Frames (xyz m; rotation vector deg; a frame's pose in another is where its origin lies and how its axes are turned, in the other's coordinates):
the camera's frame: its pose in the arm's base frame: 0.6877 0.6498 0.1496 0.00 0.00 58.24
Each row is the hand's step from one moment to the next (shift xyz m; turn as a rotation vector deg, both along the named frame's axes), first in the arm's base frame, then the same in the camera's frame.
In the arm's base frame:
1: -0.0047 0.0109 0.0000 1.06 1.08 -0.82
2: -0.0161 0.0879 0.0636 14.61 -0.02 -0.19
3: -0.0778 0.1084 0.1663 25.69 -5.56 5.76
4: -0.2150 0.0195 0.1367 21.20 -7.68 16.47
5: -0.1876 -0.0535 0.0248 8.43 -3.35 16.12
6: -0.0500 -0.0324 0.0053 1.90 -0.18 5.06
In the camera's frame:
1: 0.0068 0.0097 0.0000 1.48 -0.33 -0.82
2: 0.0663 0.0600 0.0636 7.67 -12.43 -0.19
3: 0.0512 0.1232 0.1663 8.79 -24.77 5.76
4: -0.0966 0.1931 0.1367 4.63 -22.07 16.47
5: -0.1442 0.1313 0.0248 1.59 -8.93 16.12
6: -0.0539 0.0255 0.0053 0.85 -1.71 5.06

